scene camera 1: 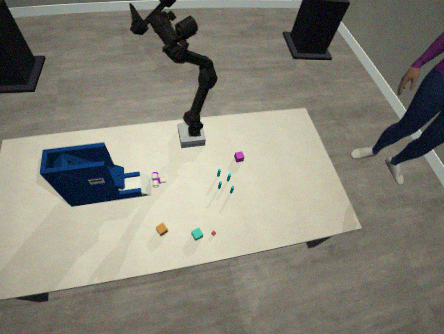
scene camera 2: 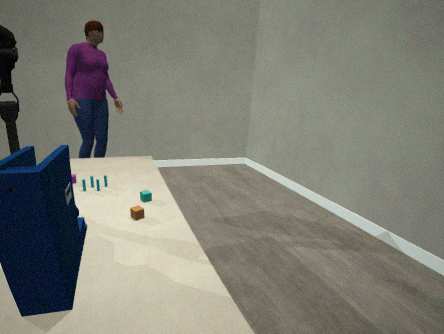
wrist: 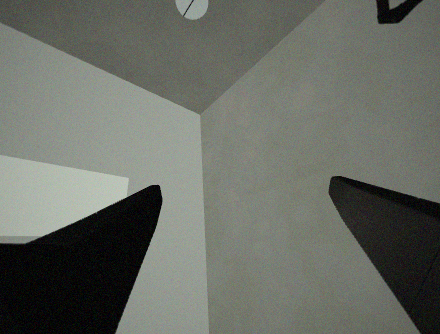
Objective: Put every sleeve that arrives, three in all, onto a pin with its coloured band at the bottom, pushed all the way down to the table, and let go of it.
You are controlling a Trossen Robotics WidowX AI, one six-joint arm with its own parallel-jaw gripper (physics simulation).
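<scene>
Small white sleeves with purple bands point(scene camera 1: 156, 179) lie close together on the table just beyond the chute's end in scene camera 1. They look like more than one, touching or nearly so; their exact number and the band ends are too small to tell. Several thin teal pins, one of them point(scene camera 1: 220, 185) point(scene camera 2: 98, 185), stand upright in a group right of the sleeves, with no sleeve on them. My gripper point(wrist: 244, 188) is open and empty, with its fingers wide apart. It is raised high behind the table, far from sleeves and pins, facing walls and ceiling.
A blue feeder point(scene camera 1: 82, 175) point(scene camera 2: 37, 240) stands on the left with its chute toward the sleeves. A purple cube point(scene camera 1: 239, 157) is behind the pins. An orange cube point(scene camera 1: 161, 229) point(scene camera 2: 137, 212), a teal cube point(scene camera 1: 197, 233) point(scene camera 2: 145, 196) and a tiny red cube point(scene camera 1: 213, 233) lie nearer the front. A person point(scene camera 2: 89, 75) stands beyond the table.
</scene>
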